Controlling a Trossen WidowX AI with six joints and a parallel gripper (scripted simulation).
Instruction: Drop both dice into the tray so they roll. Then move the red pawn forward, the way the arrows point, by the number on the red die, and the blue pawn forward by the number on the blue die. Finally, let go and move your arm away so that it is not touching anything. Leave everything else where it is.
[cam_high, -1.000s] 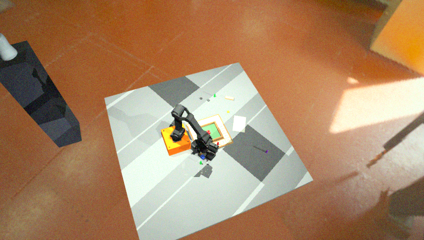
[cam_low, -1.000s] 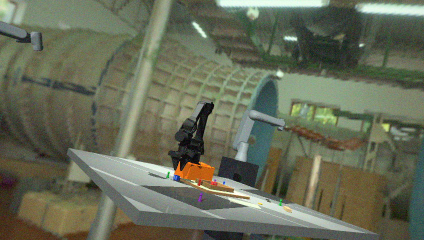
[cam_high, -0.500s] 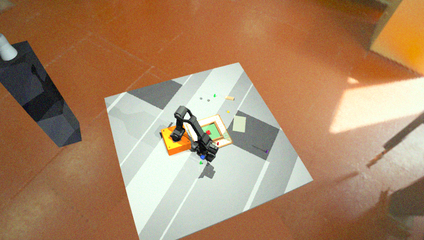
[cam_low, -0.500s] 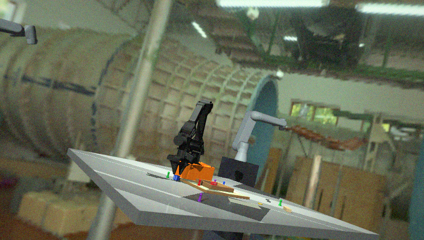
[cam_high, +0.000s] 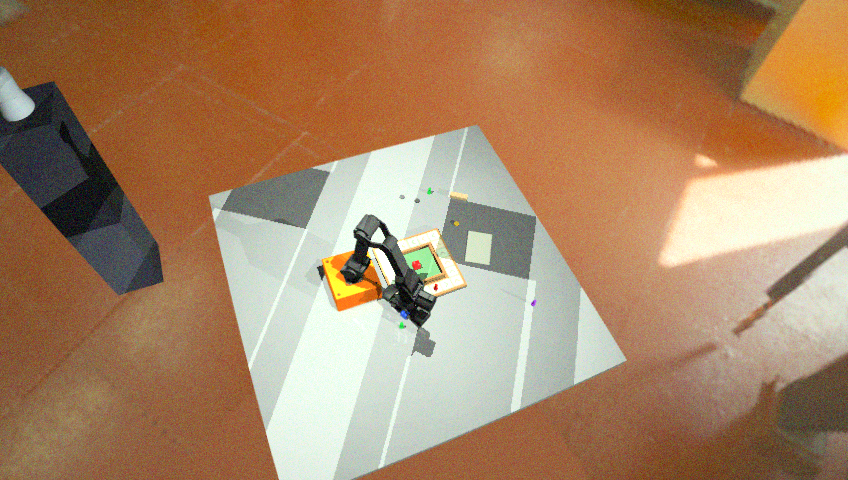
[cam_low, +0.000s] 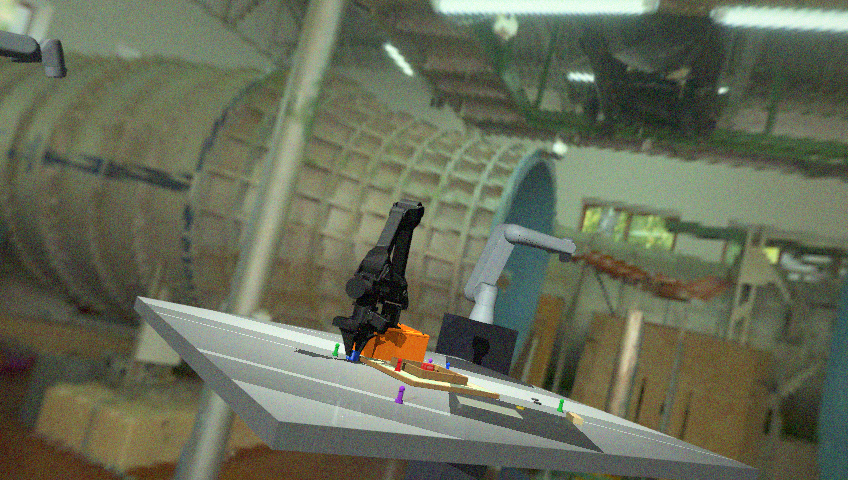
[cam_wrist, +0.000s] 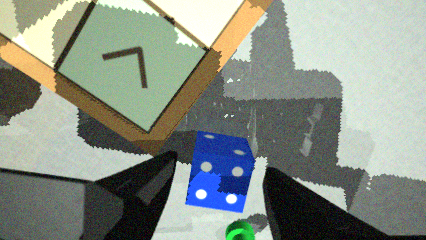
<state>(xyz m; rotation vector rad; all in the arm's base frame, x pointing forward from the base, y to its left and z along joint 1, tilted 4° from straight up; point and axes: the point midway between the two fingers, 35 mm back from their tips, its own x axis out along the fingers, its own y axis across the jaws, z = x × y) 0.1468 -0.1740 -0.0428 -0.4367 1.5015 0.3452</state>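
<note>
Right now the red pawn is 15 cm ahead of my gripper tip, 6 cm to the left of it and 2 cm above it. From my gripper tip the other things lie so: blue pawn: 5 cm ahead, 29 cm to the left, 2 cm above; green tray: 13 cm ahead, 17 cm to the left; white card: 39 cm ahead, 18 cm to the left, 1 cm below.
</note>
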